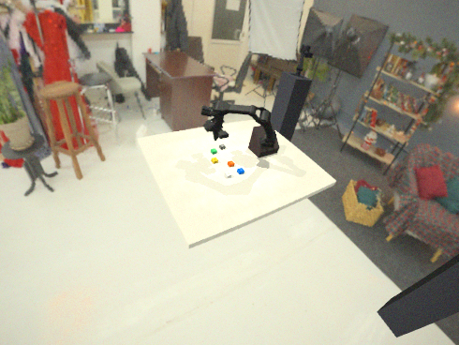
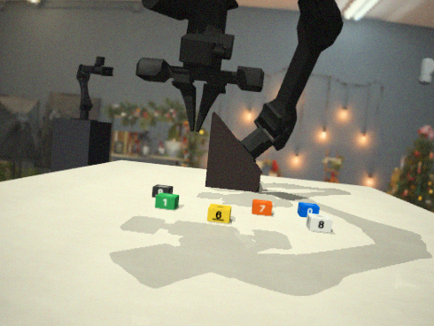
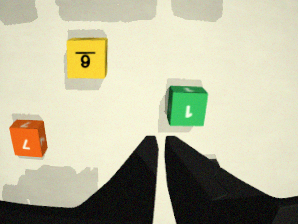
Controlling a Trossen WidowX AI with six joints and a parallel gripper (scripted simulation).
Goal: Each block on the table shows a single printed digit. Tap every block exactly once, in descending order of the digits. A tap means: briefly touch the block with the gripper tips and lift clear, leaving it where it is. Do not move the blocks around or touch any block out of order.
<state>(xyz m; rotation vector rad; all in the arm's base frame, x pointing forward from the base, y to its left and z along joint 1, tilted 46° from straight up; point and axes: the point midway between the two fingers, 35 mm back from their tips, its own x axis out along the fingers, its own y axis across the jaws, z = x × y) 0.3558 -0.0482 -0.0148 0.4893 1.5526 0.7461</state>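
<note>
The green 1 block is 20 mm behind my gripper tip, 40 mm to the right of it and 120 mm below it. From my gripper tip the other things lie so: orange 7 block 80 mm behind, 110 mm to the left, 120 mm below; black block 100 mm behind, 80 mm to the right, 120 mm below; yellow 6 block 10 mm ahead, 50 mm to the left, 120 mm below.
</note>
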